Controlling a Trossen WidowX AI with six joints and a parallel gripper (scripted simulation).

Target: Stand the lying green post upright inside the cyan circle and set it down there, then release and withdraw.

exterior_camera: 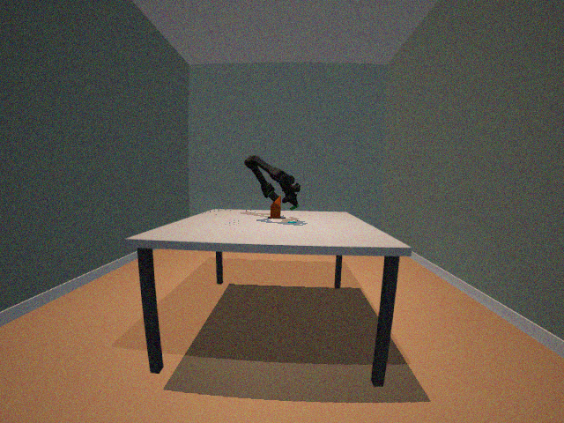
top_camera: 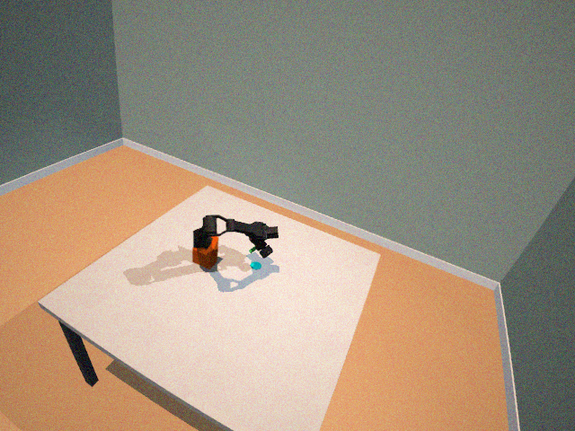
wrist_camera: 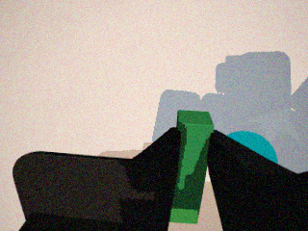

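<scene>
My gripper tip is 11 cm above the cyan circle, 3 cm to the left of it and 2 cm short of it. The rest, counted from my gripper tip: green post 2 cm to the right, 1 cm below, 1 cm behind.
</scene>
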